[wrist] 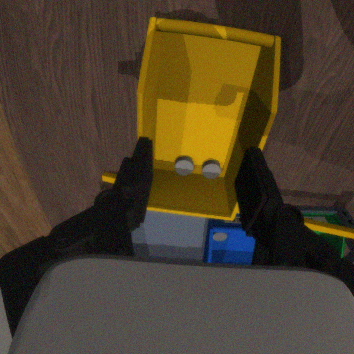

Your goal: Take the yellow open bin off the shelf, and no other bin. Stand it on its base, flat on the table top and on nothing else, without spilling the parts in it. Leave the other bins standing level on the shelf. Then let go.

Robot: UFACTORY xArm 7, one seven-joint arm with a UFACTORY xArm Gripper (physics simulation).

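Frame: origin at the arm's base, x ahead, y left, z up, level; millimetres.
Seen in the pictures: gripper, fingertip midpoint: (196, 160).
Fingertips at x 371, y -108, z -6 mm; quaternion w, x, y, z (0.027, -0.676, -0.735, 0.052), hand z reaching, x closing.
Offsets run from my fingertips to a thing's top centre. "spot": to the spot under its first point. Level surfaces: height alone.
The yellow open bin @(dz -42, dx +11, dy +5 mm) (207, 127) shows in the upper middle of the wrist view. It looks upright on its base on the dark wooden table top @(dz -117 mm) (65, 120), beyond the shelf edge; its underside is hidden. Two grey round parts lie in it near its lower wall. My gripper (196, 160) is open, with its black fingers apart to the left and right over the lower part of the bin, and it holds nothing. The fingers look higher than the bin, with no contact visible.
A yellow strip @(spot: dz -60, dx +101, dy +202 mm) (330, 228) crosses below the bin, partly hidden by it and the fingers. Beyond it are a grey-blue surface @(dz -111 mm) (170, 232), a blue bin @(dz -36, dx +229, dy +116 mm) (232, 246) with a grey part, and part of a green bin @(dz -36, dx +208, dy +215 mm) (337, 242) at lower right. Lighter wood (17, 187) shows at left.
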